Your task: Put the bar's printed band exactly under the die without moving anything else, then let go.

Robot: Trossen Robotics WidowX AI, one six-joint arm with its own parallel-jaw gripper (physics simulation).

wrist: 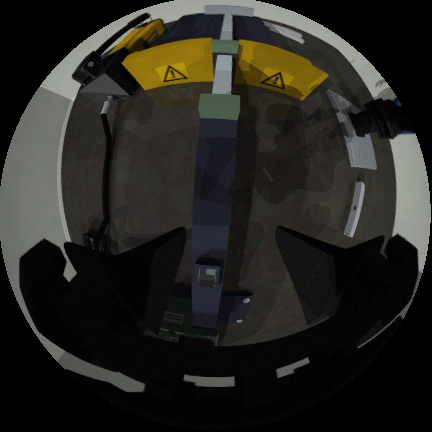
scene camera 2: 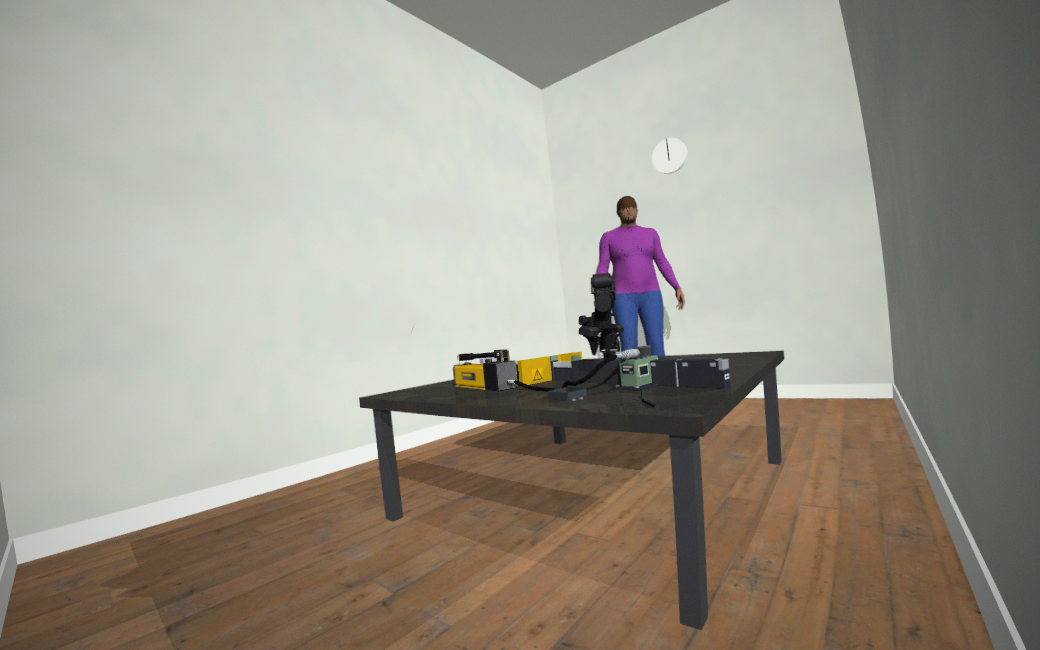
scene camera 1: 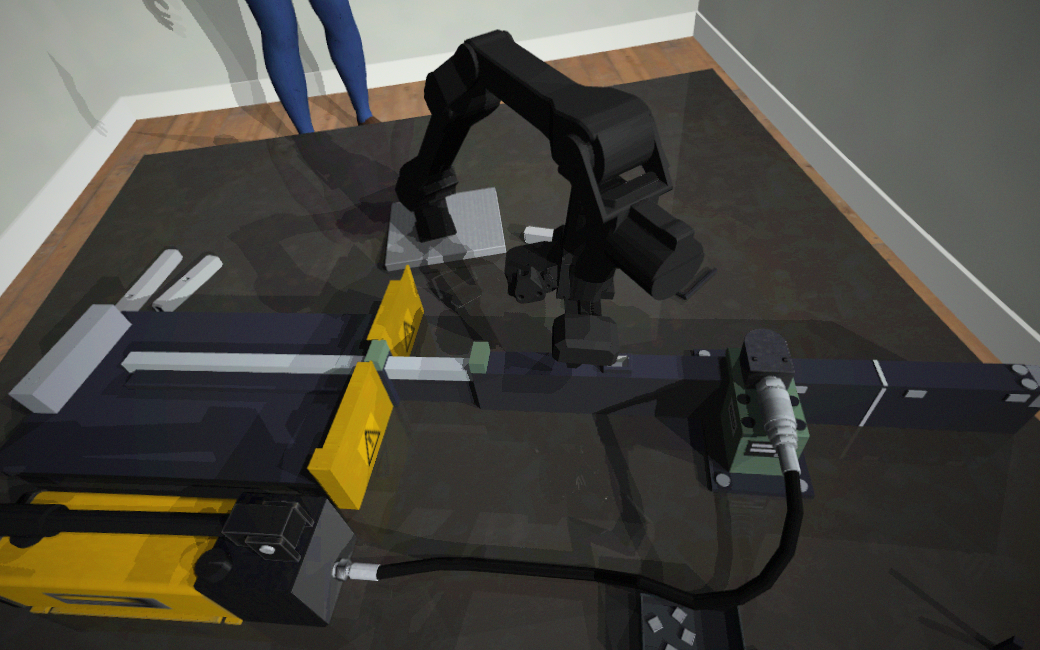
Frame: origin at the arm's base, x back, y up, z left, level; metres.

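Seen in the pictures: gripper, fingertip midpoint: (wrist: 231,232) (scene camera 2: 600,354); arm's base, link origin: (wrist: 356,124) (scene camera 1: 435,228).
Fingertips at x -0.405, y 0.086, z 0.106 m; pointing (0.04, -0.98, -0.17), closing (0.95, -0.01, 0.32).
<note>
Offsets run from my fingertips to a thing's middle. "pt": to the spot under its first point.
A long pale bar (scene camera 1: 253,361) (wrist: 222,82) runs through a green block @(pt dy -0.002, dx +0.069, dz -0.222 m) (scene camera 1: 376,354) (wrist: 225,46) between two yellow panels. Its near end meets a second green block @(pt dy -0.002, dx +0.019, dz -0.106 m) (scene camera 1: 479,357) (wrist: 219,106) at the end of a dark rail @(pt dy -0.049, dx -0.023, dz -0.034 m) (scene camera 1: 552,390) (wrist: 212,210). I cannot make out the printed band, and cannot tell which part is the die. My gripper (scene camera 1: 586,358) (scene camera 2: 602,352) (wrist: 231,232) is open and empty above the rail, its fingers apart on either side in the wrist view. A small silvery square @(pt dy -0.025, dx -0.039, dz +0.051 m) (wrist: 208,276) sits on the rail near the fingers; the gripper partly hides it in scene camera 1.
A green housing (scene camera 1: 766,406) (scene camera 2: 635,373) with a black cable @(pt dy +0.001, dx -0.263, dz +0.098 m) (scene camera 1: 789,528) stands right of the gripper. A yellow machine @(dy -0.029, dx -0.075, dz -0.458 m) (scene camera 1: 115,586) is front left. Warning panels (scene camera 1: 402,306) (scene camera 1: 356,452) stand upright. A short pale bar @(dy -0.085, dx +0.287, dz +0.086 m) (scene camera 1: 538,234) (wrist: 354,215) lies near the arm's grey plate (scene camera 1: 479,218).
</note>
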